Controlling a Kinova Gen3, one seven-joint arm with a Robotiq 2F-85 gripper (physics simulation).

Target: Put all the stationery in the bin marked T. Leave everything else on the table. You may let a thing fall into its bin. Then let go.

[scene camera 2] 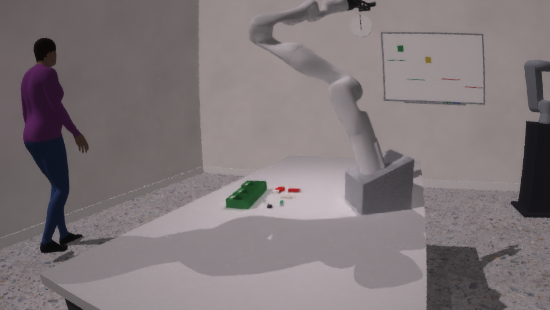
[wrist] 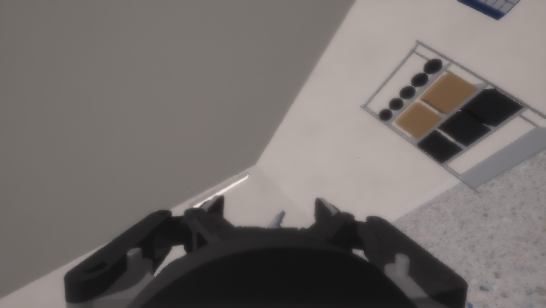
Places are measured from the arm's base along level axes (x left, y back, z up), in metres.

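Where they show: gripper, fingertip midpoint: (wrist: 269, 206); arm's base, origin of the base link: (scene camera 2: 373, 168).
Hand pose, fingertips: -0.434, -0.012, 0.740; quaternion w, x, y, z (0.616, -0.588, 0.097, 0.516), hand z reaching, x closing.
Note:
Each offset is from my fingertips to the top centre of the thing, as dx, dy, dz. Level surfaces: height alone.
My gripper (scene camera 2: 374, 5) (wrist: 269, 206) is open and empty, high above the table at the top edge of the scene view. A green bin tray @(+0.455, -0.462, -0.834) (scene camera 2: 246, 195) with several compartments stands on the table @(dz -0.874) (scene camera 2: 320, 240); no letter on it can be read. Beside it lie small things: a red one @(+0.337, -0.378, -0.861) (scene camera 2: 280, 189), a red block-like one @(+0.325, -0.314, -0.859) (scene camera 2: 294, 190), a beige one @(+0.407, -0.318, -0.866) (scene camera 2: 287, 197), a small green one @(+0.493, -0.312, -0.863) (scene camera 2: 281, 203) and a small black one @(+0.536, -0.341, -0.865) (scene camera 2: 269, 206). They are too small to tell which are stationery. The table and these things do not show in the wrist view.
The arm's grey base (scene camera 2: 380, 187) stands at the table's right edge. A person in a purple top (scene camera 2: 42, 105) stands left of the table. A whiteboard (scene camera 2: 434, 75) hangs on the wall. A rack (wrist: 389, 74) with boxes stands by the wall in the wrist view.

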